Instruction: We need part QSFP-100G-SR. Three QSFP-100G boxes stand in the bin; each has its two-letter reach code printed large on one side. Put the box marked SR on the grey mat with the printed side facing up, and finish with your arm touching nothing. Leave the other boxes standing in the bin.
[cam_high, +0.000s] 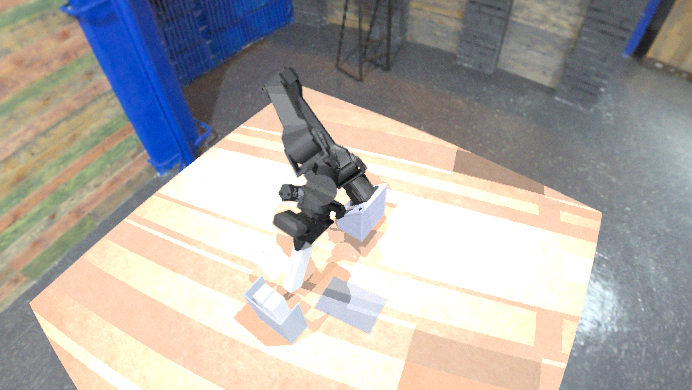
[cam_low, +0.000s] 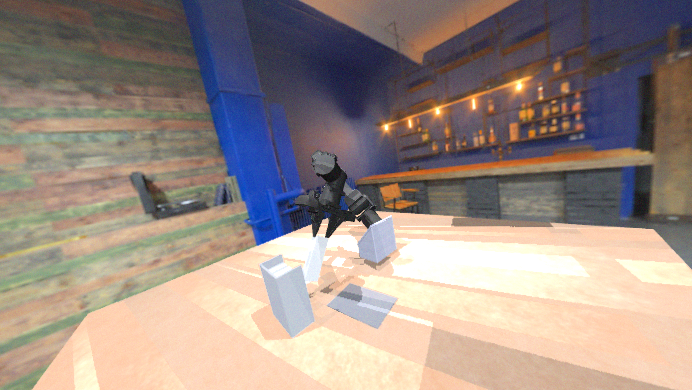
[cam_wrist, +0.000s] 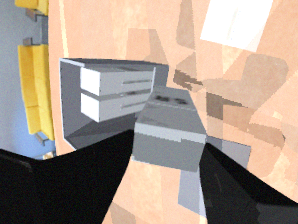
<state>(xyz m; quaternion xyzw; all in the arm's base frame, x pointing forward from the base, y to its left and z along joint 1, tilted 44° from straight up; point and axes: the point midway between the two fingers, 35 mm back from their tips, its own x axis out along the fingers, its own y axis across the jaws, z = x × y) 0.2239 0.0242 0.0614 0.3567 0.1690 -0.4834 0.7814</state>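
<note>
Now: gripper tip 3 cm short of the SR box, 1 cm to the left of it and 5 cm above it. The rest, counted from my gripper tip: grey mat: 1 cm ahead, 13 cm to the left, 15 cm below; then flat white item: 1 cm ahead, 13 cm to the right, 15 cm below.
</note>
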